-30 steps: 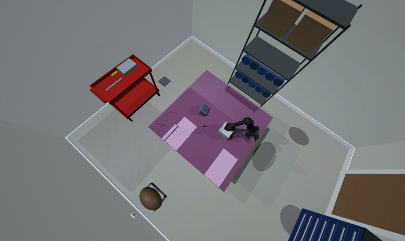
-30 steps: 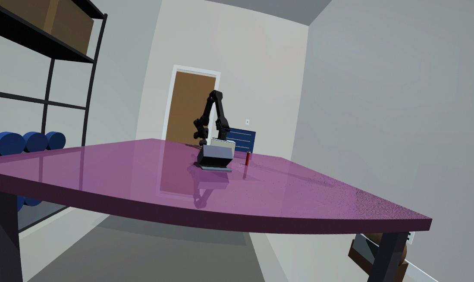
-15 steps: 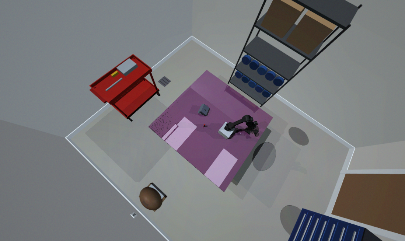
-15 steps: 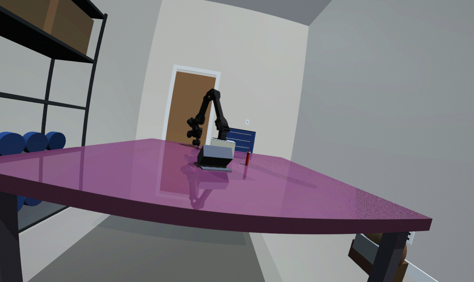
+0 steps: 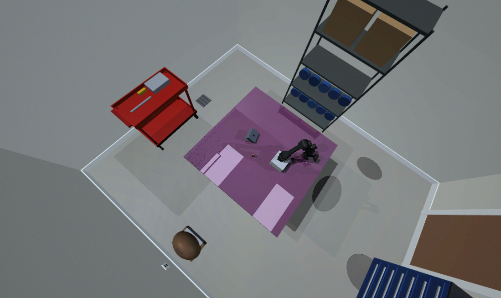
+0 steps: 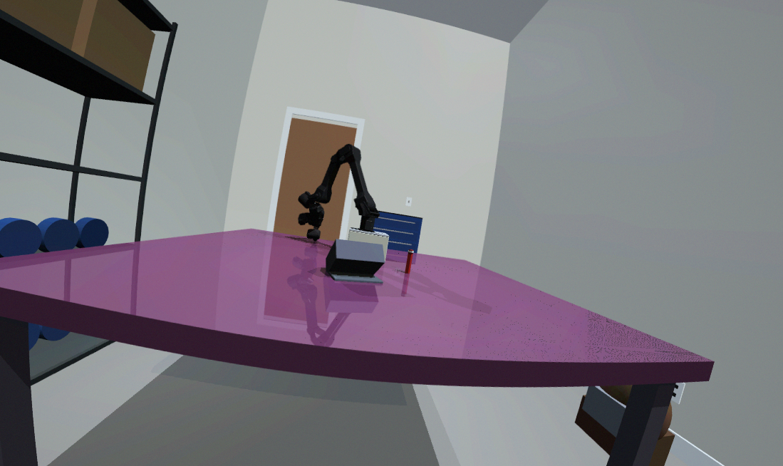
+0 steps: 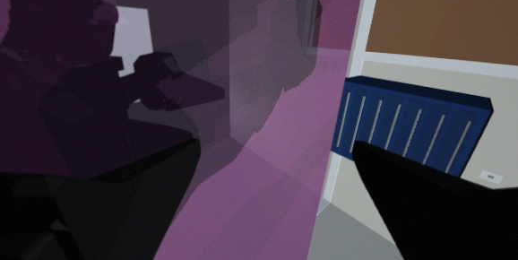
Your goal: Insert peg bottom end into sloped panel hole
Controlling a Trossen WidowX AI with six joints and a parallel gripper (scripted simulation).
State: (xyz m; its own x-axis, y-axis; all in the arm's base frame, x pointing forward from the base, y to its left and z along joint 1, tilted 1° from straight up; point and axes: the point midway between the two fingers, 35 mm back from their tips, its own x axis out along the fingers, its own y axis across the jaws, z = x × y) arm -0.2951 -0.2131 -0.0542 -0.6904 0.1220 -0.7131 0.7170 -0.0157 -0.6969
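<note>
Now: gripper tip 60 cm short of the red peg, 33 cm to the right of it and 2 cm below it. From my gripper tip the other things lie so: grey sloped panel 73 cm ahead, 13 cm to the left, 1 cm above.
</note>
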